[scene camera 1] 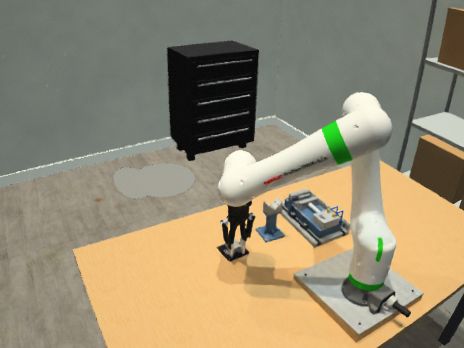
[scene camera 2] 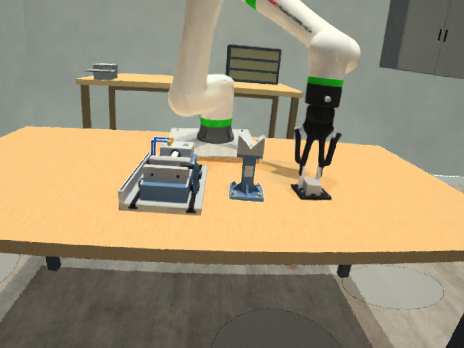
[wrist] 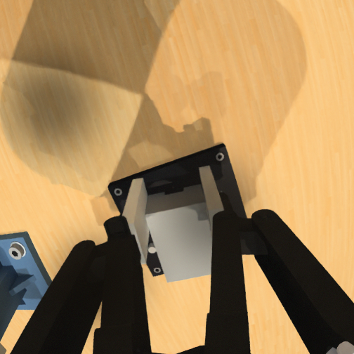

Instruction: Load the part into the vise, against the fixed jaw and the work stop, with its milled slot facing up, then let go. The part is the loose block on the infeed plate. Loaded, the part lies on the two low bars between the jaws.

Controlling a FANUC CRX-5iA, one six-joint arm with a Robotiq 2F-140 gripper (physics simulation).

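Frame: origin at the arm's base, x left, y back, z up, level; centimetres.
Where they show: gripper, between the fingertips: (scene camera 1: 236, 253); arm's base, origin of its link: (scene camera 1: 362, 291) (scene camera 2: 215, 137).
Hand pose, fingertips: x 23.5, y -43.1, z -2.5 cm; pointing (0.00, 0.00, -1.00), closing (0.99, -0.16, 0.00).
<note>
Things, the pixels of their centre, and the offset from my fingertips. "spot": a spot on its surface instead.
- plain grey block, middle of its body: (scene camera 2: 311, 186) (scene camera 1: 233, 245) dz +1.5, dx -0.4, dy -3.0 cm
- black infeed plate, middle of its body: (scene camera 2: 310, 192) (scene camera 1: 232, 250) dz -0.4, dx -0.1, dy -2.7 cm
- grey vise, middle of its body: (scene camera 2: 170, 170) (scene camera 1: 312, 212) dz +4.2, dx -39.5, dy -0.3 cm
- blue post with a grey V-shaped top, a spot on its surface: (scene camera 2: 248, 172) spot: dz +6.0, dx -19.4, dy -5.1 cm
The part, a plain grey block (scene camera 1: 237, 248) (scene camera 2: 312, 187) (wrist: 182, 240), sits on the black infeed plate (scene camera 1: 232, 257) (scene camera 2: 322, 196) (wrist: 165, 172), turned slightly relative to the plate's edges. My gripper (scene camera 1: 236, 244) (scene camera 2: 310, 176) (wrist: 174, 189) points down with its light pads on two opposite sides of the block and is shut on it. The block is at plate level. Its upper face looks smooth in the wrist view; I cannot make out the milled slot. The blue and grey vise (scene camera 1: 312, 212) (scene camera 2: 165, 191) stands apart from the gripper; no block shows between its jaws.
A blue post with a grey V-shaped top (scene camera 1: 271, 222) (scene camera 2: 248, 172) stands between the infeed plate and the vise; its foot (wrist: 30, 265) shows in the wrist view. Thin blue hooked pieces (scene camera 1: 340, 214) (scene camera 2: 153, 146) rise at the vise's end. The robot's base plate (scene camera 1: 325, 290) lies behind.
</note>
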